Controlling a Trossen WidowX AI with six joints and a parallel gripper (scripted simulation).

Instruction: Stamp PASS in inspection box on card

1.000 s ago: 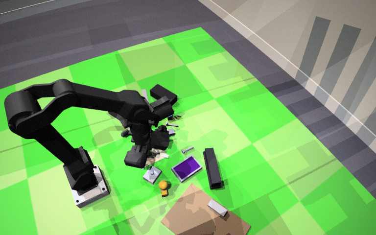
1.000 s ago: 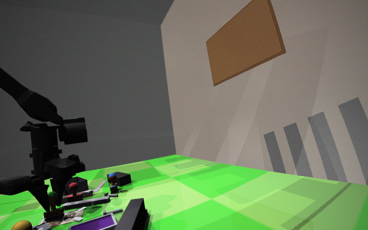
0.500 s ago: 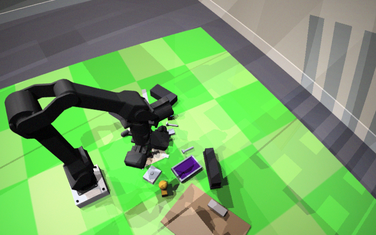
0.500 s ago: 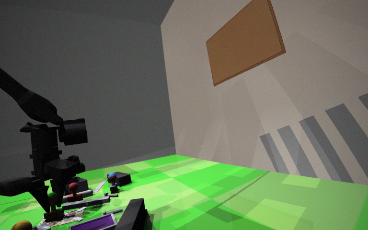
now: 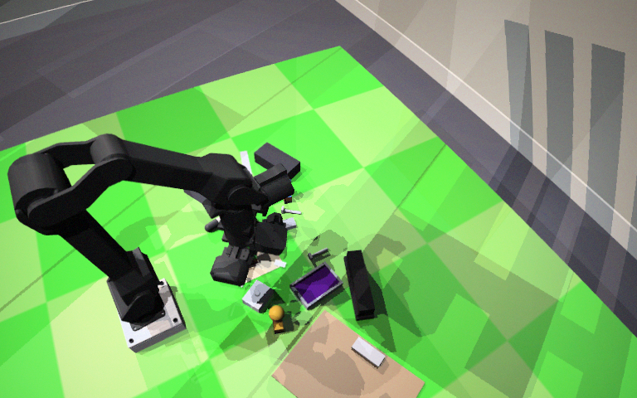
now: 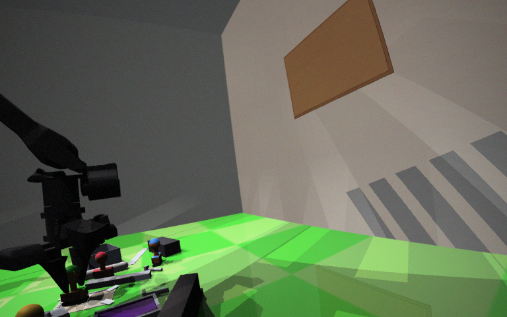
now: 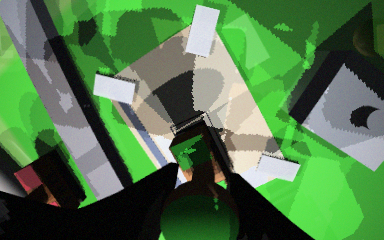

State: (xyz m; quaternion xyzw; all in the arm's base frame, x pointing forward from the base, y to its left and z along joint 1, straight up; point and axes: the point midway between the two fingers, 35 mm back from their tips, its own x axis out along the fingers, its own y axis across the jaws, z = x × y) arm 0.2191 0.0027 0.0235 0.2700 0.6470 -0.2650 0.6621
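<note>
Now: gripper tip right at the green-knobbed PASS stamp. Round my gripper tip: taped card (2 cm ahead, 1 cm to the right, 3 cm below); then grey block (2 cm behind, 8 cm to the right, 1 cm below); then grey bar (7 cm ahead, 5 cm to the left, 2 cm below).
</note>
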